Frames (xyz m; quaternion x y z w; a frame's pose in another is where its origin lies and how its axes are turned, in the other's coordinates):
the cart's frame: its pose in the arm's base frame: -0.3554 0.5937 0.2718 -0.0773 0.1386 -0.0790 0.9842
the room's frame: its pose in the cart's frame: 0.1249 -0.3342 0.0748 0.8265 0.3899 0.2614 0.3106
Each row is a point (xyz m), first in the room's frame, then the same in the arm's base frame.
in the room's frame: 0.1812 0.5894 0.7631
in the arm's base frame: 0.5267 -0.2881 0.1495
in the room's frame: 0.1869 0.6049 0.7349
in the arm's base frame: 0.5283 -0.2771 0.1803
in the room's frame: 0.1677 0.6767 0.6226
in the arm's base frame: 0.5120 -0.2684 0.3137
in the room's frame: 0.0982 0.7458 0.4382
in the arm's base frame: 0.4297 -0.2575 0.5053
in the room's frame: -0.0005 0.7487 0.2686
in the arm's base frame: 0.2940 -0.2430 0.6463
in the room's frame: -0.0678 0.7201 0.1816
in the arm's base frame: 0.1949 -0.2329 0.7010
